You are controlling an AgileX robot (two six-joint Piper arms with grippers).
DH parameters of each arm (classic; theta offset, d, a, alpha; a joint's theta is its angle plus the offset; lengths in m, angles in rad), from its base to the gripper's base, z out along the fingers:
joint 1: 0 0.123 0 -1.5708
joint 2: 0.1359 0 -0.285 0
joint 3: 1.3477 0 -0.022 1.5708
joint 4: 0 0.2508 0 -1.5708
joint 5: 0 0 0.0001 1.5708
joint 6: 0 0.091 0 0
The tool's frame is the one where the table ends.
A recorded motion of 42 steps. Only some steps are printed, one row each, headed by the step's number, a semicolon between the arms.
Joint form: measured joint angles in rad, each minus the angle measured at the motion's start. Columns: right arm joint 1, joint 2, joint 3, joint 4, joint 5, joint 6; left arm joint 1, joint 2, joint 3, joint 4, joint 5, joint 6.
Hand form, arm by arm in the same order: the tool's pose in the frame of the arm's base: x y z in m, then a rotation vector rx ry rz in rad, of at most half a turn. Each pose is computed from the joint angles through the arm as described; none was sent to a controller.
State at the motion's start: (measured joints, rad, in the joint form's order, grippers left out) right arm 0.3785 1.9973 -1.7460 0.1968 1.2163 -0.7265; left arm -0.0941 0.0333 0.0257 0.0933 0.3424 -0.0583
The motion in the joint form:
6: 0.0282 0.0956 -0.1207 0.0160 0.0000 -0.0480; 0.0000 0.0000 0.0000 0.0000 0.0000 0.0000
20: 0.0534 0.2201 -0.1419 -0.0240 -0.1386 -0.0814; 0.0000 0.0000 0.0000 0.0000 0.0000 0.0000
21: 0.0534 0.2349 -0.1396 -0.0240 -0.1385 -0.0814; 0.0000 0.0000 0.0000 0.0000 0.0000 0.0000
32: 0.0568 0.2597 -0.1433 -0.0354 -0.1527 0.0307; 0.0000 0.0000 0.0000 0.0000 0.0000 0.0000
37: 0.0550 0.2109 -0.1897 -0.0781 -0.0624 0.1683; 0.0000 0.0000 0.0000 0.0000 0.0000 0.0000
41: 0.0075 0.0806 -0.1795 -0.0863 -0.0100 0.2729; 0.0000 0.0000 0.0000 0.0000 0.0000 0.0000
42: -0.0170 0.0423 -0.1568 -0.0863 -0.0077 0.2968; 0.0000 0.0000 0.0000 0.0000 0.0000 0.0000
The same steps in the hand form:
6: 0.4019 0.1927 0.2485 -1.5422 2.4361 0.2382; 0.0557 -0.0024 0.1720 0.0950 1.8811 -0.0147
20: 0.4233 0.2103 0.1993 -1.5884 2.3799 0.1615; 0.0557 -0.0024 0.1720 0.0950 1.8811 -0.0147
21: 0.4240 0.2106 0.1916 -1.5961 2.3948 0.1661; 0.0557 -0.0024 0.1720 0.0950 1.8811 -0.0147
32: 0.4267 0.2125 0.1810 -1.4733 2.4897 0.1727; 0.0557 -0.0024 0.1720 0.0950 1.8811 -0.0147
37: 0.4229 0.2066 0.2143 -1.3344 2.5750 0.1443; 0.0557 -0.0024 0.1720 0.0950 1.8811 -0.0147
41: 0.4128 0.1779 0.2702 -1.1248 2.6031 0.1404; 0.0557 -0.0024 0.1720 0.0950 1.8811 -0.0147
42: 0.4097 0.1649 0.2809 -1.0578 2.6168 0.1394; 0.0557 -0.0024 0.1720 0.0950 1.8811 -0.0147

